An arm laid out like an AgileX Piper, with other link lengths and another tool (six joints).
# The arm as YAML. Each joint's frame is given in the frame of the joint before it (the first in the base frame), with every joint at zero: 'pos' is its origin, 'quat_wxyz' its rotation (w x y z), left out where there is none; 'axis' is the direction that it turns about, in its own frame. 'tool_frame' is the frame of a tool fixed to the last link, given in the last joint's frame.
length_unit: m
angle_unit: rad
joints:
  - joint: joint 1
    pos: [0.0, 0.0, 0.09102]
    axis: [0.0, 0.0, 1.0]
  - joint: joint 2
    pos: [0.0, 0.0, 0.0]
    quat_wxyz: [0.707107, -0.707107, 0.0, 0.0]
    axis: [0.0, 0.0, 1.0]
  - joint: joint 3
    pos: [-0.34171, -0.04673, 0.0]
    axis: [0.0, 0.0, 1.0]
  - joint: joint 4
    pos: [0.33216, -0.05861, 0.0]
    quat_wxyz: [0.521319, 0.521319, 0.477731, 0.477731]
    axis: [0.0, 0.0, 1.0]
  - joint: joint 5
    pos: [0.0, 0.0, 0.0]
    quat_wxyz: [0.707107, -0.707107, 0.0, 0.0]
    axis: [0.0, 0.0, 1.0]
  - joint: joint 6
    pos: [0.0, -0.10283, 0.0]
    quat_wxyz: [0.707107, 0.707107, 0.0, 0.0]
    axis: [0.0, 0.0, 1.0]
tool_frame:
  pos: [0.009, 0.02, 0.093]
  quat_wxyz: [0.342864, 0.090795, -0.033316, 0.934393]
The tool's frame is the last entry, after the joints.
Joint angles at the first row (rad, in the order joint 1, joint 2, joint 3, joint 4, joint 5, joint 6):
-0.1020 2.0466 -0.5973 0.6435 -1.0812 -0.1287
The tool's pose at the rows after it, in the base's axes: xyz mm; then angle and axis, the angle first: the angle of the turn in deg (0 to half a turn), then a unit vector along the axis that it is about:
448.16 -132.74 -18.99 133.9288 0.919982 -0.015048 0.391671
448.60 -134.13 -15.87 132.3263 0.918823 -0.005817 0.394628
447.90 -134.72 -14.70 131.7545 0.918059 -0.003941 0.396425
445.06 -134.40 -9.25 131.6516 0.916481 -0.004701 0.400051
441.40 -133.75 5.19 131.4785 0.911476 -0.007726 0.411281
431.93 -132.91 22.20 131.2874 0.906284 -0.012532 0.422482
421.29 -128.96 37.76 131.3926 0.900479 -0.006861 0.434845
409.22 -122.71 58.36 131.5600 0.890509 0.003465 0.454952
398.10 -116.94 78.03 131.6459 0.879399 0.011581 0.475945
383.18 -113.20 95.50 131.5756 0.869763 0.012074 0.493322
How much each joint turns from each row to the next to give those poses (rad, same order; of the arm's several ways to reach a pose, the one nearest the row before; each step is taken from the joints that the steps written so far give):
0.0000 0.0008 0.0000 0.0009 -0.0088 -0.0539
0.0000 0.0000 0.0000 0.0000 -0.0199 -0.0266
0.0000 0.0000 0.0027 0.0000 -0.0107 -0.0056
0.0000 -0.0182 0.0127 -0.0011 -0.0024 0.0000
0.0000 -0.0435 0.0209 -0.0025 -0.0013 -0.0011
0.0000 -0.0604 0.0378 0.0000 -0.0023 0.0000
0.0000 -0.0635 0.0445 -0.0192 0.0000 0.0000
0.0000 -0.0826 0.0519 -0.0331 0.0000 0.0000
0.0000 -0.0792 0.0446 -0.0300 0.0000 0.0000
0.0000 -0.0820 0.0486 -0.0142 0.0000 0.0000

